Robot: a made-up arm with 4 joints.
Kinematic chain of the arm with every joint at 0, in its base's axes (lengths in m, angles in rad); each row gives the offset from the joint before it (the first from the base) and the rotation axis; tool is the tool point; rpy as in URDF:
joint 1: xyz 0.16 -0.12 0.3 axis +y
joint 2: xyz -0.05 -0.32 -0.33 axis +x
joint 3: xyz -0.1 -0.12 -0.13 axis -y
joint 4: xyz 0 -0.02 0.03 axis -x
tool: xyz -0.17 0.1 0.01 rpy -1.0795 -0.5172 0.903
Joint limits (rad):
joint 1: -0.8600..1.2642
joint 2: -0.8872..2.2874
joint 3: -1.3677..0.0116
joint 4: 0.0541..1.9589
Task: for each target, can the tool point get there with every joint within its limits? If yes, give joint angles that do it. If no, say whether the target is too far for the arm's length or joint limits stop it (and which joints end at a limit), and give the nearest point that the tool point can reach.
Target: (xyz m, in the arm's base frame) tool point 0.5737 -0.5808 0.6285
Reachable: no: joint limits stop it (at a limit: joint 1, joint 2, joint 3, joint 4) | nearest point -0.0913 -0.5285 0.4819 | short by 0.683 m
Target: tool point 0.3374 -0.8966 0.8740
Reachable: no: too far | nearest point -0.1457 -0.5759 0.5259 | short by 0.676 m
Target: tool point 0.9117 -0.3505 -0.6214
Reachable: no: too far | nearest point 0.3980 -0.4124 -0.3261 | short by 0.596 m
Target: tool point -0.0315 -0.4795 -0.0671
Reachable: yes | joints -0.1937 -0.1071 -0.7678 0.2014
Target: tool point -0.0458 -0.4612 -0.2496
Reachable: yes | joints -0.2310 0.9342 -0.6864 1.6660
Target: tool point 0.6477 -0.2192 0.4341
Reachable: no: joint limits stop it (at a limit: joint 1, joint 2, joint 3, joint 4) | nearest point 0.2679 -0.4313 0.0087 | short by 0.608 m
